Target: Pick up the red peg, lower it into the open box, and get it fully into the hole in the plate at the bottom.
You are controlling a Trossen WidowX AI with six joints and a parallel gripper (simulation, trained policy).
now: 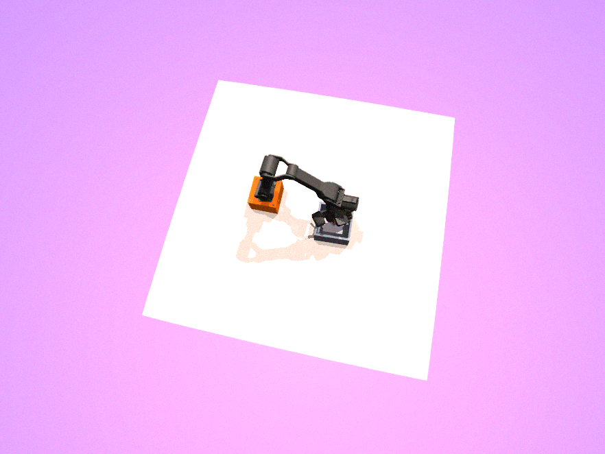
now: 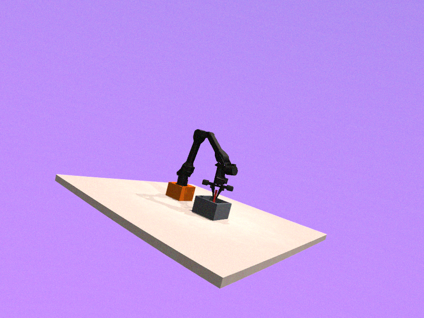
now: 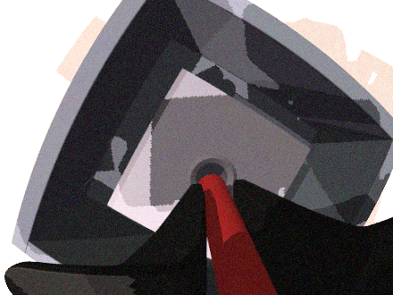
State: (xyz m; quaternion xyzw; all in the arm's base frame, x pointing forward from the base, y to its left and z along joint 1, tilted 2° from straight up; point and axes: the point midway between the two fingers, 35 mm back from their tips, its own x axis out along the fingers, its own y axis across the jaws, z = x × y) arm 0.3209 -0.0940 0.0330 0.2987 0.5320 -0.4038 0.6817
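Now: the red peg 10 mm to the left of my gripper tip and 10 mm above it. From my gripper tip the other things lie so: grey box 70 mm below.
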